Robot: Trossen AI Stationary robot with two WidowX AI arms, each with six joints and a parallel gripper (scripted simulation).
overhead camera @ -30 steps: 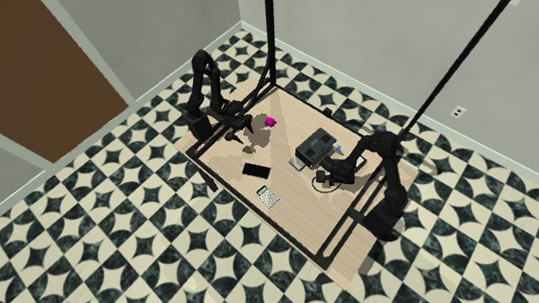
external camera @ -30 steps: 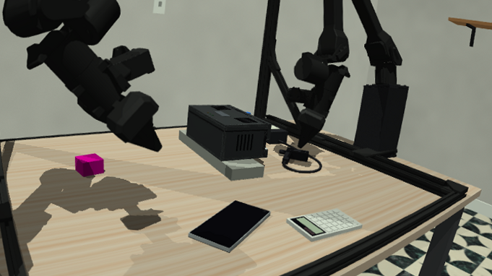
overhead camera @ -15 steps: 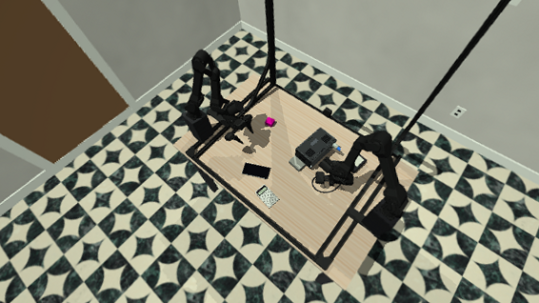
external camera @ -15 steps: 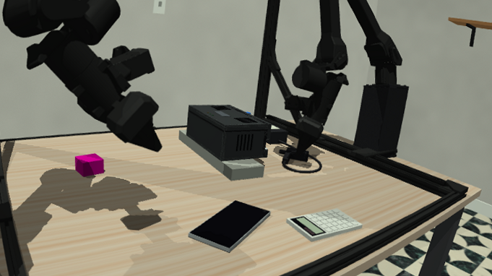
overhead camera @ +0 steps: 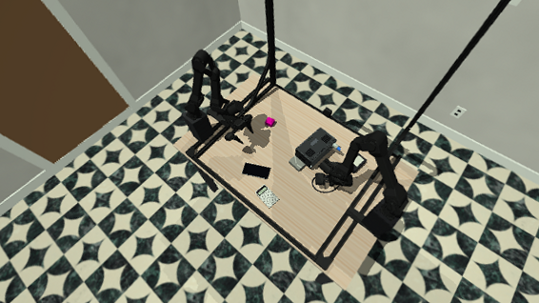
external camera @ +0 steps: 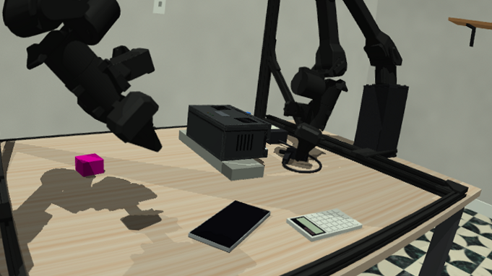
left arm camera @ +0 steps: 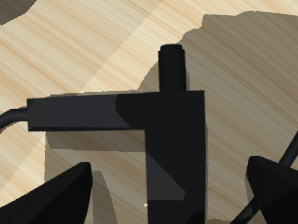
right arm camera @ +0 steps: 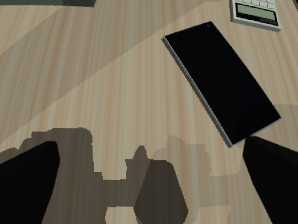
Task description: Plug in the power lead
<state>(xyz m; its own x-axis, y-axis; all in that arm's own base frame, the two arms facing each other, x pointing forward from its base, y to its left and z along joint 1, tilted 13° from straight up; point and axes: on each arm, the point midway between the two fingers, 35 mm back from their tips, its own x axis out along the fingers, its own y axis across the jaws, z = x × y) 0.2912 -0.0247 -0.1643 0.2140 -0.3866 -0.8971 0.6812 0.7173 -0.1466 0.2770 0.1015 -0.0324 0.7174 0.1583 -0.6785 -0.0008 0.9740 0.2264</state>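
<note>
Now: the black right-angle power lead 20 mm behind my left hand, 20 mm to the right of it and 30 mm below it. The rest, counted from my left hand: grey base: 130 mm behind, 180 mm to the right, 30 mm below; then cube: 180 mm behind, 490 mm to the right, 30 mm below; then white calculator: 230 mm ahead, 270 mm to the right, 30 mm below.
</note>
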